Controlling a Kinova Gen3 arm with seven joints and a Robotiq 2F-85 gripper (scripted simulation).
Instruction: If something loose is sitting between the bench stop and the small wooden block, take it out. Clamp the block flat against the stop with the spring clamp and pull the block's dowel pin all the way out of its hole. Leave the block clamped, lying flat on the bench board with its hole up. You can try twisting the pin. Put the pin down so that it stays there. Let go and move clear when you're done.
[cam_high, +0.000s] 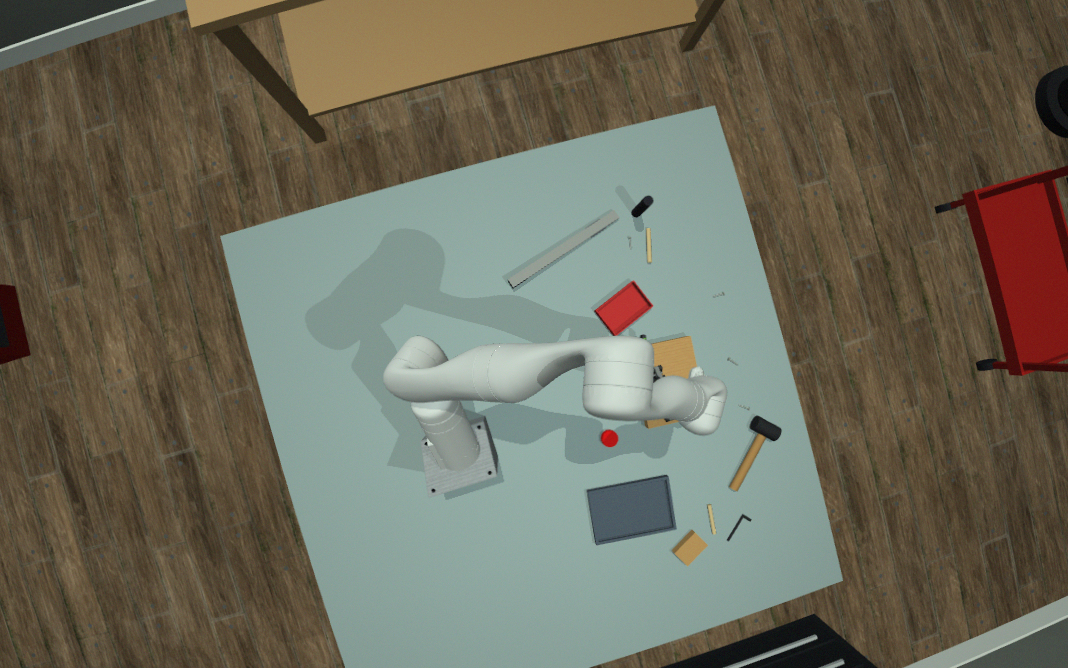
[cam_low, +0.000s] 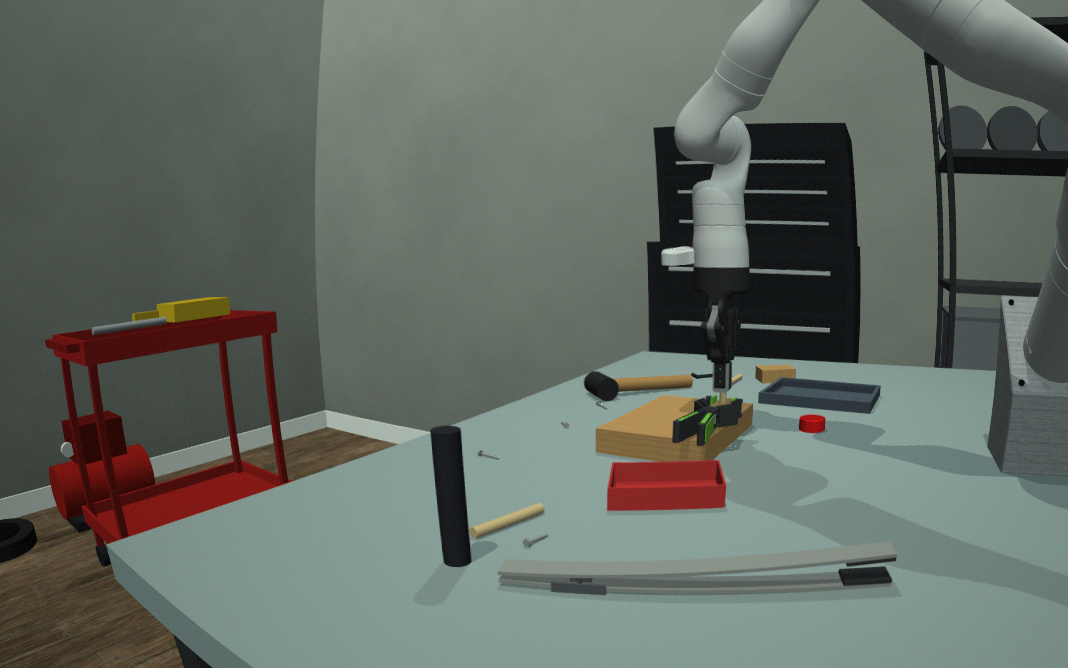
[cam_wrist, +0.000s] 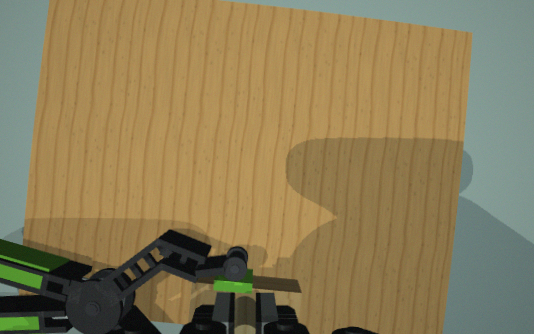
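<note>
Now: hand 20 mm above the dowel pin. Also, from my hand: red puck: 120 mm behind, 90 mm to the right, 80 mm below; small wooden block: 50 mm below; wooden bench board: 50 mm ahead, 60 mm below.
</note>
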